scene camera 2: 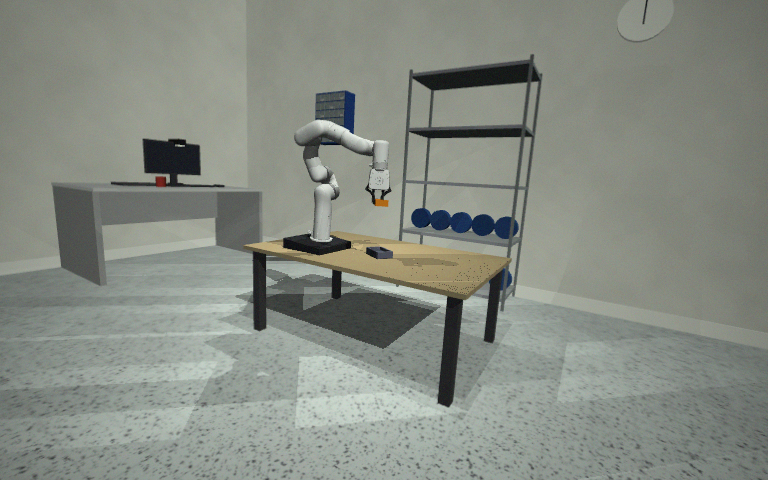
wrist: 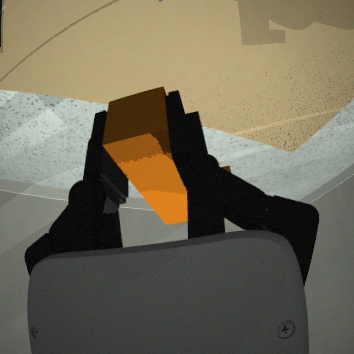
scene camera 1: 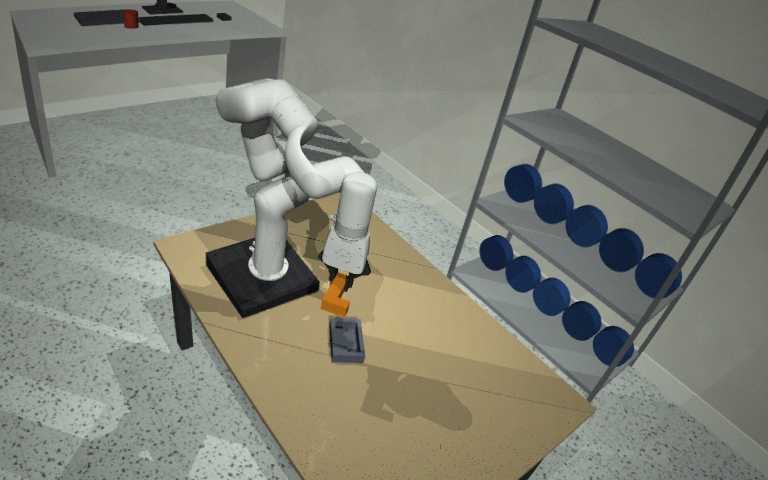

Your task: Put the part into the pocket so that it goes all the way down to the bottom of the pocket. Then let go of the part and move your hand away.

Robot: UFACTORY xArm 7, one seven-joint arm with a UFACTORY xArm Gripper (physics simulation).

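Pixels of known places: gripper, between the fingertips: (wrist: pixel 144 118) (scene camera 1: pixel 340 285); arm's base, origin of its link: (scene camera 2: pixel 321 239) (scene camera 1: pixel 268 266).
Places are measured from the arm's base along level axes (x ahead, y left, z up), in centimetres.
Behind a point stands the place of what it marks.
Observation:
The L-shaped orange part (scene camera 1: pixel 335 306) @[y -15.7, x 42.6, z 25.3 cm] (scene camera 2: pixel 381 202) @[y -16.0, x 42.1, z 24.8 cm] (wrist: pixel 175 205) @[y -13.4, x 39.5, z 26.0 cm] is held high above the table. My gripper (scene camera 1: pixel 341 281) @[y -8.1, x 36.7, z 23.2 cm] (scene camera 2: pixel 380 199) @[y -8.1, x 36.7, z 23.2 cm] (wrist: pixel 144 118) @[y -8.1, x 36.7, z 23.2 cm] is shut on one arm of it and points down. In scene camera 1 the part's other arm sticks out to the left and front of the fingers. In the wrist view much of the part is hidden behind the right finger. The dark grey pocket block (scene camera 1: pixel 348 358) @[y -4.7, x 41.3, z -2.7 cm] (scene camera 2: pixel 386 255) @[y -4.3, x 41.8, z -3.0 cm] lies on the table, its opening facing up, well below the part and apart from it. The pocket does not show in the wrist view.
The wooden table (scene camera 1: pixel 509 430) @[y 12.0, x 86.3, z -4.7 cm] (scene camera 2: pixel 441 277) @[y -23.8, x 74.8, z -4.7 cm] carries the arm's black base plate (scene camera 1: pixel 226 277) @[y -13.5, x -3.5, z -0.2 cm] (scene camera 2: pixel 300 244) @[y -14.9, x -3.6, z -1.0 cm], behind and left of the pocket in scene camera 1. A shelf rack (scene camera 1: pixel 651 62) (scene camera 2: pixel 475 76) with blue discs stands beyond the table. A grey desk (scene camera 1: pixel 169 36) (scene camera 2: pixel 79 237) stands at the back left.

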